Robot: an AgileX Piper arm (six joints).
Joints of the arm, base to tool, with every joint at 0 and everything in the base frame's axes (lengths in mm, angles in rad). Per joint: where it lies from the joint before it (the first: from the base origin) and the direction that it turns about. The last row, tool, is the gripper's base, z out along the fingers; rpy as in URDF.
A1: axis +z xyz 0 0 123
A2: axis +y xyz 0 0 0
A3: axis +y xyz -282.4 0 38.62
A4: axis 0.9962 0 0.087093 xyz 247.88 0 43.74
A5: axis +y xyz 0 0 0
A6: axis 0.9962 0 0.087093 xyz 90.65 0 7.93
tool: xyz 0 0 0 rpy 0 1.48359 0
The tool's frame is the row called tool.
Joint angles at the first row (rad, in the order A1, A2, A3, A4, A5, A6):
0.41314 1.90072 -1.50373 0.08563 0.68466 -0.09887
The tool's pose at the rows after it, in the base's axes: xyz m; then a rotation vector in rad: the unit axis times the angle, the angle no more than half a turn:
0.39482 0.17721 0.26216 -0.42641 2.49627 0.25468
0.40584 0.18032 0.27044 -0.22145 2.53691 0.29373
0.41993 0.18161 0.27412 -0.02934 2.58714 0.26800
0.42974 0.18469 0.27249 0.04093 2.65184 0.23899
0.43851 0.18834 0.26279 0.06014 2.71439 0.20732
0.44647 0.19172 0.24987 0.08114 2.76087 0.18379
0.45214 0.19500 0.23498 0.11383 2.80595 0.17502
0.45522 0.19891 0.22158 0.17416 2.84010 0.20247
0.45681 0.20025 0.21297 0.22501 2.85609 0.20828
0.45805 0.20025 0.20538 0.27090 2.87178 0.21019
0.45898 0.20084 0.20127 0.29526 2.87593 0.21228
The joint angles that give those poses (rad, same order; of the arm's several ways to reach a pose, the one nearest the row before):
0.41315 1.91224 -1.57644 0.06485 0.69620 0.03847
0.41315 1.95182 -1.67233 0.03525 0.75833 0.22118
0.41315 2.01572 -1.79761 -0.03284 0.86301 0.40442
0.41314 2.08127 -1.91195 -0.04479 0.97967 0.45930
0.41315 2.14855 -1.99949 -0.04479 1.06585 0.47029
0.41314 2.20944 -2.06299 -0.04480 1.11779 0.48348
0.41314 2.26110 -2.10348 -0.03530 1.15152 0.50292
0.41314 2.29643 -2.11890 -0.00708 1.15876 0.53741
0.41314 2.31517 -2.12146 0.00000 1.15877 0.57038
0.41109 2.33028 -2.12150 0.00628 1.16073 0.59753
0.41109 2.33940 -2.12290 0.00832 1.15821 0.61346

